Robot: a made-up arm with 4 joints.
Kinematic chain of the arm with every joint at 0, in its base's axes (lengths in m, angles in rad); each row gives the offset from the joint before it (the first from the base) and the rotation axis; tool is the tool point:
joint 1: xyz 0 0 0.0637 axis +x
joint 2: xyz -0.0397 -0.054 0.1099 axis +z
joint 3: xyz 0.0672 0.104 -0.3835 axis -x
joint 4: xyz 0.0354 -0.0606 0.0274 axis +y
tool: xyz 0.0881 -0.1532 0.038
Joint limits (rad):
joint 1: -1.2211..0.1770
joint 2: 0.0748..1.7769
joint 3: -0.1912..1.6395
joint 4: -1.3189..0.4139
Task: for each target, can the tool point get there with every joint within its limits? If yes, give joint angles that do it. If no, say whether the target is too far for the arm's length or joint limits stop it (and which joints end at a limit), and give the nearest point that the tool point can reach.
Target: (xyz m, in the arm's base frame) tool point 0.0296 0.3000 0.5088
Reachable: no: joint limits stop it (at a limit: joint 1) | nearest point -0.0017 0.1861 0.0496 | short by 0.474 m
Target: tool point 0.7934 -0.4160 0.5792
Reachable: no: too far | nearest point 0.1653 -0.2929 0.1193 | short by 0.788 m
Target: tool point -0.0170 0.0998 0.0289
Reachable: yes | joints 0.0326 1.0970 0.8574 -0.6921
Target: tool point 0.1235 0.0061 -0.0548
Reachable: yes | joints -0.4664 0.7837 0.6435 0.1392
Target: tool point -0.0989 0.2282 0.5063
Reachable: no: joint limits stop it (at a limit: joint 1) | nearest point -0.0751 0.1637 0.0541 | short by 0.457 m
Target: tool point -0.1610 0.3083 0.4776
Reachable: no: joint limits stop it (at a limit: joint 1) | nearest point -0.1063 0.1884 0.0462 | short by 0.451 m
